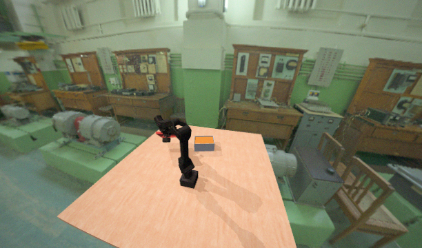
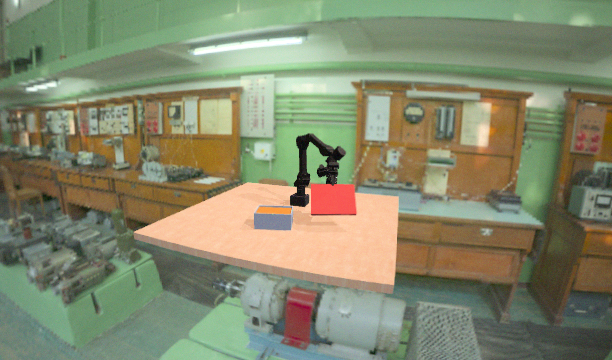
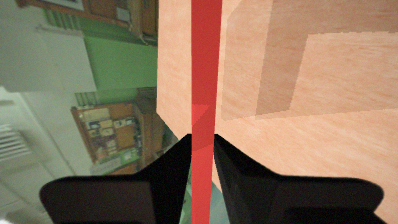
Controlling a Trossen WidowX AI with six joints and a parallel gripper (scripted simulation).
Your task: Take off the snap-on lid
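Right now the red lid is 60 mm ahead of my gripper tip, 20 mm to the left of it and 50 mm below it. The rest, counted from my gripper tip: storage box: 150 mm ahead, 280 mm to the right, 170 mm below.
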